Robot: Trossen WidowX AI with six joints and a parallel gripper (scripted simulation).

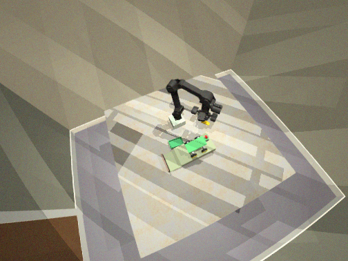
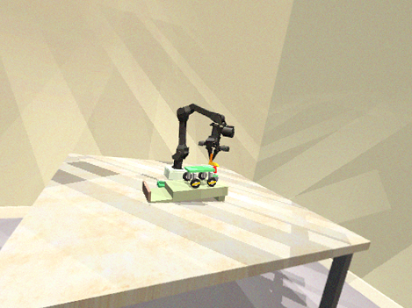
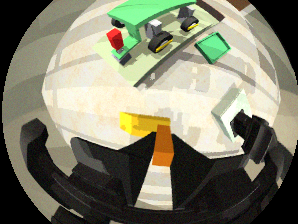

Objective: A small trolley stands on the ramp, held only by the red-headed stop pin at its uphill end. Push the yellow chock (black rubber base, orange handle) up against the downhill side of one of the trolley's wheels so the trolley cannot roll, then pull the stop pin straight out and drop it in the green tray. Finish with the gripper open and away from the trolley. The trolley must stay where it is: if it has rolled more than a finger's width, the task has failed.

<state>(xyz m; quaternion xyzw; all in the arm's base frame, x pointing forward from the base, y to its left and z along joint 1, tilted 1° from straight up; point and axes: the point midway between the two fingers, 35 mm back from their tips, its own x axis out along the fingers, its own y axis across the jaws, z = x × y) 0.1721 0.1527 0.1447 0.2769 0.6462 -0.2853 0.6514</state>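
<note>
The yellow chock is 20 mm ahead of my gripper tip, 10 mm to the left of it and 10 mm below it. Also, from my gripper tip: pale green ramp: 160 mm ahead, 130 mm to the right, 130 mm below; then red-headed stop pin: 130 mm ahead, 50 mm below, 30 mm to the right; then trolley: 160 mm ahead, 120 mm to the right, 60 mm below.
</note>
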